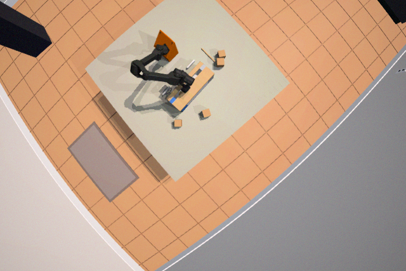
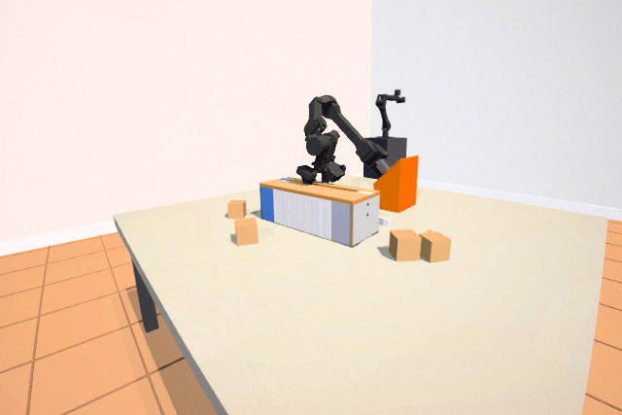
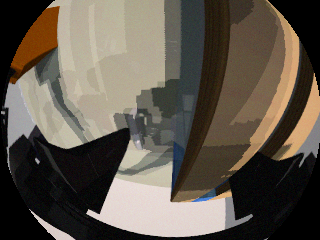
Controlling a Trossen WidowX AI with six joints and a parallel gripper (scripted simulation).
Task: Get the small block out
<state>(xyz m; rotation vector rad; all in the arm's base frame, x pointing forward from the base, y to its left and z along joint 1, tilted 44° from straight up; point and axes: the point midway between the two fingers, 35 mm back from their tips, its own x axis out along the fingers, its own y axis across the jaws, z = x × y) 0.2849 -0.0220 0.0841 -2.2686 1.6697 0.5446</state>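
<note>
Now: gripper tip 6 cm short of the tan block and 1 cm to the left of it. The rest, counted from my gripper tip: long box: 2 cm ahead, 8 cm to the left, 3 cm below; then thin stick: 10 cm behind, 36 cm to the left, 9 cm below.
</note>
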